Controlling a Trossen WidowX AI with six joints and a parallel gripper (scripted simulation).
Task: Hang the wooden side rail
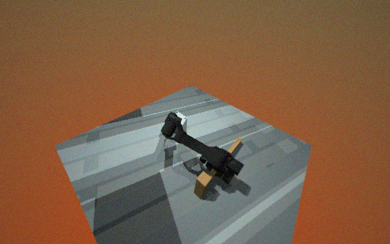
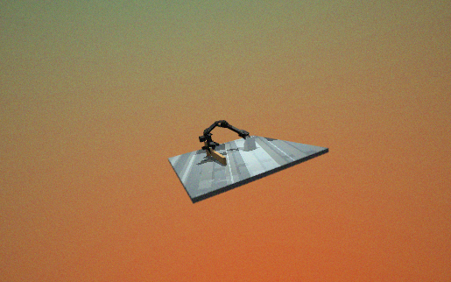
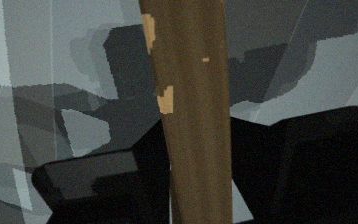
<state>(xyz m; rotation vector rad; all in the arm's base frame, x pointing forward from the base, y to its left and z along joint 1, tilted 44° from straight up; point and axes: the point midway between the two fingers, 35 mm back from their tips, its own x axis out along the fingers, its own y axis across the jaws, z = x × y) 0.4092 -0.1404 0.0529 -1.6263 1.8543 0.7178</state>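
The headboard post lies 1 cm behind my gripper tip, 11 cm to the right of it and 4 cm above it.
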